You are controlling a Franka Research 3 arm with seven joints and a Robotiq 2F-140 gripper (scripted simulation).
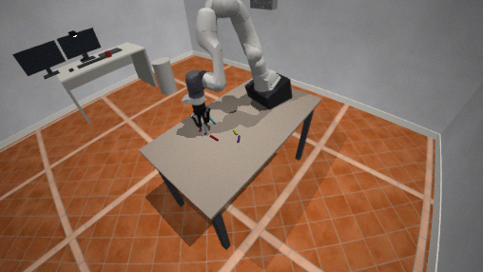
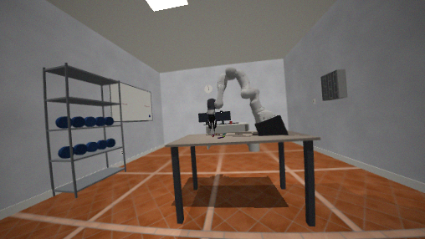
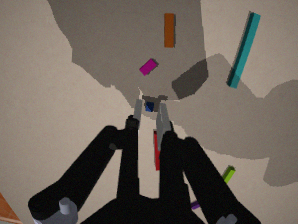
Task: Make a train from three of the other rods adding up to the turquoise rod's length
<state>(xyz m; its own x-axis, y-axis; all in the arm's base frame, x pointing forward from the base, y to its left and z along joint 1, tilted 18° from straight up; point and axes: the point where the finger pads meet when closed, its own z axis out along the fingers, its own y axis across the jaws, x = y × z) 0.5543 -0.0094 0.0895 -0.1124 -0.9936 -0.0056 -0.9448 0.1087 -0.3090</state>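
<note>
The small blue rod is 5 cm below my hand. From my hand the other things lie so: orange rod: 2 cm behind, 10 cm to the right, 5 cm below; then magenta rod: 5 cm to the right, 5 cm below; then red rod: 2 cm behind, 7 cm to the left, 5 cm below.
</note>
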